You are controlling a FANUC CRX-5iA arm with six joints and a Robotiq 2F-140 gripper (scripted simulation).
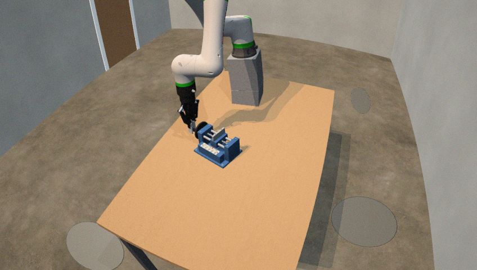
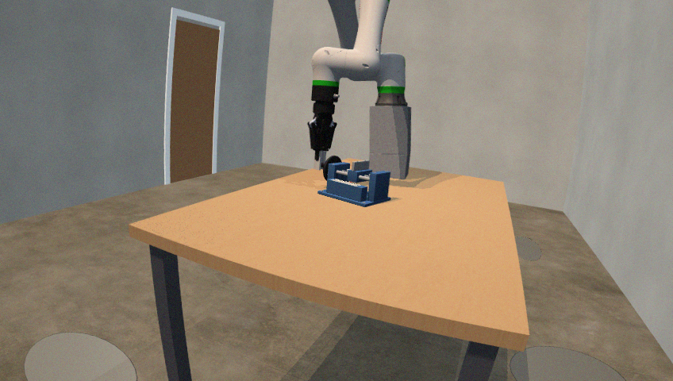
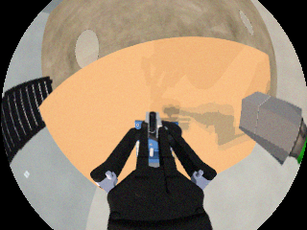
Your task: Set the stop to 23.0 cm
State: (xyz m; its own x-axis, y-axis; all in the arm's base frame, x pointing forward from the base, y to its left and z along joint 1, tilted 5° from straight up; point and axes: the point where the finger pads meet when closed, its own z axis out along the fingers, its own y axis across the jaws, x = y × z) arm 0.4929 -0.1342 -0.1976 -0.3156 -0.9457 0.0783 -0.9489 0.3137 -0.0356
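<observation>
My gripper is now 2 cm to the right of the black handwheel and 2 cm above it. Round my hand: grey stop plate 3 cm ahead, 15 cm to the left, 1 cm below.
</observation>
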